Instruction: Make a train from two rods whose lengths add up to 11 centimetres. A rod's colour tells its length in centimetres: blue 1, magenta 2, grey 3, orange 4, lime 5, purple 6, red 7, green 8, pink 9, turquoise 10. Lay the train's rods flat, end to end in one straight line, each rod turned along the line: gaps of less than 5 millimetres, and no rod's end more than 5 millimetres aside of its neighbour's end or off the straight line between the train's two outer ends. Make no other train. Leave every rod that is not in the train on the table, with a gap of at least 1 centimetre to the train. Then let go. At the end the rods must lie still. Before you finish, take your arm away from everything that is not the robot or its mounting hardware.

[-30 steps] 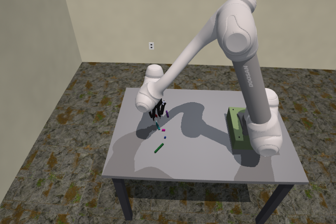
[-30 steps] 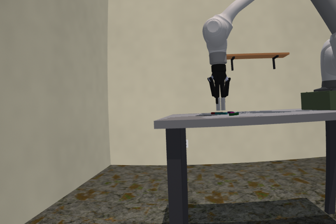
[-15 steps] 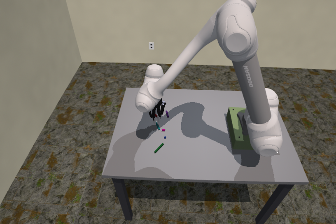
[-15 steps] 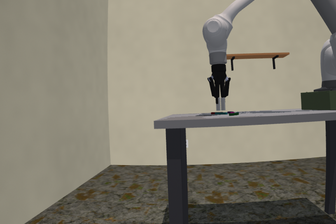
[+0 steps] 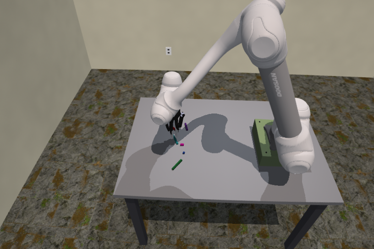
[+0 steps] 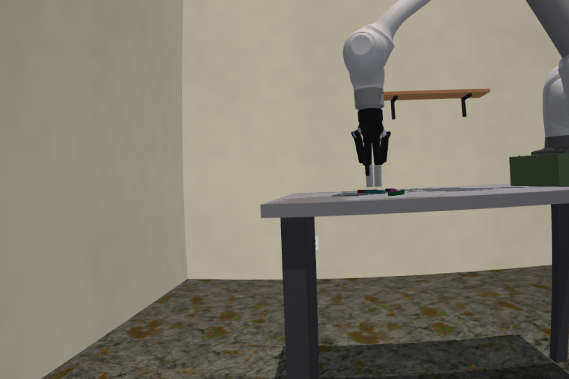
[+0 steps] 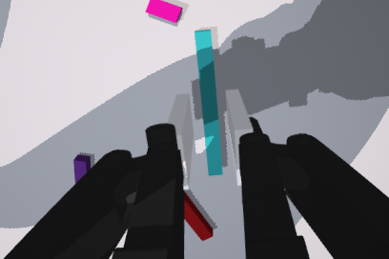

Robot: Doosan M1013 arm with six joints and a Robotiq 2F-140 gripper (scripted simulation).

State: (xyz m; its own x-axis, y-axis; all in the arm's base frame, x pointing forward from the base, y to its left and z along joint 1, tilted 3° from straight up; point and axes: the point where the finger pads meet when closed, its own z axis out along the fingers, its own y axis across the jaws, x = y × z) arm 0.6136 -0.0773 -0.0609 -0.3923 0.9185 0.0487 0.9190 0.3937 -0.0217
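The turquoise rod lies 5 cm below my hand. Round my hand: magenta rod (5 cm behind, 5 cm to the left, 5 cm below); then purple rod (7 cm behind, 10 cm to the right, 5 cm below); then red rod (1 cm ahead, 8 cm to the right, 5 cm below).
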